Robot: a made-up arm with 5 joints.
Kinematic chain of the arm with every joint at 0, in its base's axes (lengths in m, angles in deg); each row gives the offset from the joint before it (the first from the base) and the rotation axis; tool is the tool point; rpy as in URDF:
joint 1: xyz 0 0 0.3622 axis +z
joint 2: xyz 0 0 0 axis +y
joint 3: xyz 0.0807 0 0.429 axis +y
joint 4: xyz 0.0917 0 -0.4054 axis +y
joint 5: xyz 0.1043 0 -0.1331 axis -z
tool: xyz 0 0 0 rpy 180 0 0
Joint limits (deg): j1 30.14..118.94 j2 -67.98..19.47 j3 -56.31..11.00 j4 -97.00..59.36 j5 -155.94..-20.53
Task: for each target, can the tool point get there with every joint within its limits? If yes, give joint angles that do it. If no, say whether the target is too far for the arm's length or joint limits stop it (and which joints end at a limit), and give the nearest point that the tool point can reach.
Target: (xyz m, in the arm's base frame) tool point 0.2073 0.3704 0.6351
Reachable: yes | joints 60.76 -29.71 -31.80 18.75 -110.36
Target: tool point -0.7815 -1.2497 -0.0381
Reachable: no: too far | nearest point -0.0213 -0.0341 0.2392 | short by 1.460 m
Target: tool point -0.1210 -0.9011 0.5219
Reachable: no: joint limits stop it (at a limit: joint 2, joint 3, joint 4) | nearest point -0.0333 -0.2481 0.9332 | short by 0.777 m
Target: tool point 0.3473 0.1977 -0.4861
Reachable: no: joint limits stop it (at a limit: joint 1, joint 2) | nearest point 0.2631 0.1528 0.1613 | short by 0.654 m
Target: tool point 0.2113 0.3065 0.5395
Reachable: yes | joints 55.42 -22.94 -10.60 -31.38 -41.27
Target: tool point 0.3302 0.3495 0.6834
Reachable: yes | joints 46.62 -22.87 -46.93 35.63 -64.70
